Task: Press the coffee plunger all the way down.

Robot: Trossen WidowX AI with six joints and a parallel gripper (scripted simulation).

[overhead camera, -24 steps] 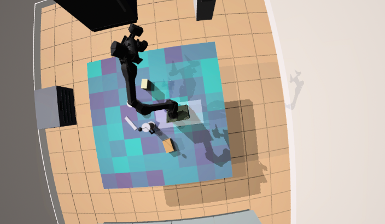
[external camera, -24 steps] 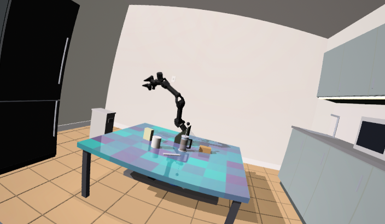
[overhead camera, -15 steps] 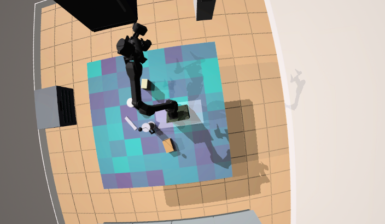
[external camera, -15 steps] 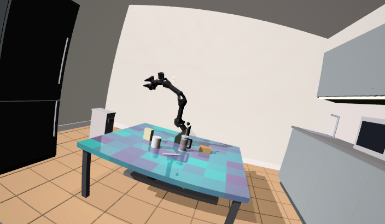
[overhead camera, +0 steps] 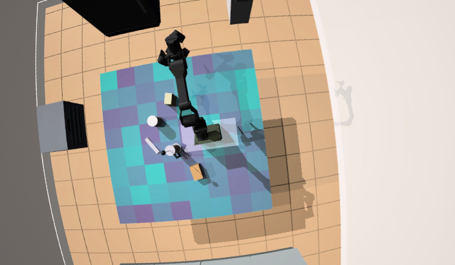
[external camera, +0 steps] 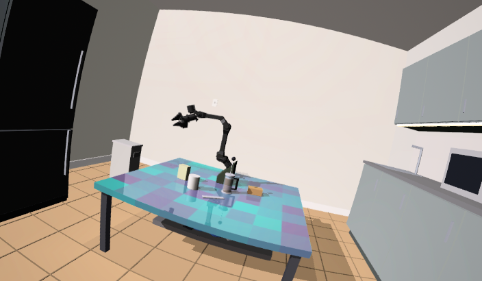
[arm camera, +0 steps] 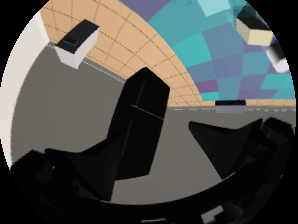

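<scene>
Right now my gripper tip is 620 mm to the right of the coffee press, 270 mm above it and 100 mm short of it. Also, from my gripper tip: cream block: 350 mm below, 240 mm to the left, 110 mm ahead; white cylinder: 390 mm to the left, 350 mm below, 240 mm ahead.
</scene>
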